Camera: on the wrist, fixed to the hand. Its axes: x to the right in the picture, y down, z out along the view.
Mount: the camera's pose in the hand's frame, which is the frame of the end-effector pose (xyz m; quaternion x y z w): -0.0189 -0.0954 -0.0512 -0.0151 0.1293 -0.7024 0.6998
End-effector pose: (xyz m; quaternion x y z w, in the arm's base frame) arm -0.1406 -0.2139 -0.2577 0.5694 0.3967 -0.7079 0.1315
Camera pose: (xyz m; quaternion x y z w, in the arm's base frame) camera -0.1595 -0.1204 -0.2031 -0.2094 -0.7052 0.5081 0.4479
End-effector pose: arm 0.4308 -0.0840 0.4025 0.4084 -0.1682 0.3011 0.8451
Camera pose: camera 0.4800 -0.0968 0.3051 0.3523 0.2739 -0.3326 0.8308
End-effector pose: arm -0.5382 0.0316 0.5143 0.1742 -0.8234 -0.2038 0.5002
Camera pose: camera -0.4762 -0.0491 0.4728 0.7190 -0.3861 -0.4838 0.3160
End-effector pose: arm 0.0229 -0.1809 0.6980 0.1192 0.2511 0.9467 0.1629
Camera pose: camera 0.0482 -0.1319 0.6029 -0.2178 0.2662 0.5673 0.7483
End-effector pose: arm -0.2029 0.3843 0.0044 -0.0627 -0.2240 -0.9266 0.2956
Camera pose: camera -0.2416 0.4401 -0.0820 -0.2288 0.1486 0.8675 0.4159
